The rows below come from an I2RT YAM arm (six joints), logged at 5 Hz.
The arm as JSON. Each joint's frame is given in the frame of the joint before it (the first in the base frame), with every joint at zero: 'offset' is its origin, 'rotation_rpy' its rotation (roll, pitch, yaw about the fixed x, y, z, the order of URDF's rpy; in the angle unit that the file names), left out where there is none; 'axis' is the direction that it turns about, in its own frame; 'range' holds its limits. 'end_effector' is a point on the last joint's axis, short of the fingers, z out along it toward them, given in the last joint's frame.
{
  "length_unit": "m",
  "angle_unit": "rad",
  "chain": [
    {
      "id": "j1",
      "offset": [
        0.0,
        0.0,
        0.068
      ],
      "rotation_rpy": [
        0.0,
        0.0,
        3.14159
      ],
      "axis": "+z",
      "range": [
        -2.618,
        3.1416
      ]
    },
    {
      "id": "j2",
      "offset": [
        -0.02,
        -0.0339,
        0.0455
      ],
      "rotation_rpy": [
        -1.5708,
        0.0,
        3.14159
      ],
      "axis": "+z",
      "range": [
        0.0,
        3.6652
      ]
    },
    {
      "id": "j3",
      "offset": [
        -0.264,
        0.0,
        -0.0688
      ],
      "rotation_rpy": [
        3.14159,
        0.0,
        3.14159
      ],
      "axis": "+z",
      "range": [
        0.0,
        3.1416
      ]
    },
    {
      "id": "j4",
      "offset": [
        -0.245,
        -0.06,
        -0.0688
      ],
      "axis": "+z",
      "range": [
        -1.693,
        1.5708
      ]
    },
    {
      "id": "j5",
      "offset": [
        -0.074,
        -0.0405,
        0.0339
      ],
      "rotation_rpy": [
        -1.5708,
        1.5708,
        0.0
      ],
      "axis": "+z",
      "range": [
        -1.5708,
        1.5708
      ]
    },
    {
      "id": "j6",
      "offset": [
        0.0,
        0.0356,
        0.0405
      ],
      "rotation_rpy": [
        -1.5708,
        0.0,
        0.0
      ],
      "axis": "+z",
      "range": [
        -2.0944,
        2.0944
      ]
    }
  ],
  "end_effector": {
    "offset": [
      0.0,
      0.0,
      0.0
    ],
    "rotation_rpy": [
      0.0,
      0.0,
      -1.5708
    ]
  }
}
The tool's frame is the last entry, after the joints.
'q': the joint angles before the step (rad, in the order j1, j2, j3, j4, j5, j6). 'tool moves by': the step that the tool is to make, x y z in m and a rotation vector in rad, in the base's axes. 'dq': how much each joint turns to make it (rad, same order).
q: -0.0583, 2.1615, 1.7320, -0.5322, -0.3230, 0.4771
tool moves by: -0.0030, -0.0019, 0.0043, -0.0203, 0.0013, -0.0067
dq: -0.0030, -0.0147, -0.0046, -0.0130, 0.0188, -0.0090
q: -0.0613, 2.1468, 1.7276, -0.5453, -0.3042, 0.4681
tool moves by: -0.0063, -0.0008, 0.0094, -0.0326, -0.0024, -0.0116
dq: -0.0001, -0.0332, -0.0134, -0.0181, 0.0332, -0.0094
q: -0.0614, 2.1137, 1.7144, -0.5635, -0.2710, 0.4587
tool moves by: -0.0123, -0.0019, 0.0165, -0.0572, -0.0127, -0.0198
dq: -0.0015, -0.0636, -0.0318, -0.0199, 0.0565, -0.0180
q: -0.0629, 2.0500, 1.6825, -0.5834, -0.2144, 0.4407
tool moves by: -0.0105, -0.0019, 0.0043, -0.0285, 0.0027, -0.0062
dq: -0.0038, -0.0427, -0.0438, -0.0027, 0.0247, -0.0149
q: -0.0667, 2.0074, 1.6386, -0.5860, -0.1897, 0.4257
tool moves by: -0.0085, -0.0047, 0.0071, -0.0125, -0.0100, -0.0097
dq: -0.0114, -0.0388, -0.0292, -0.0002, 0.0086, -0.0083
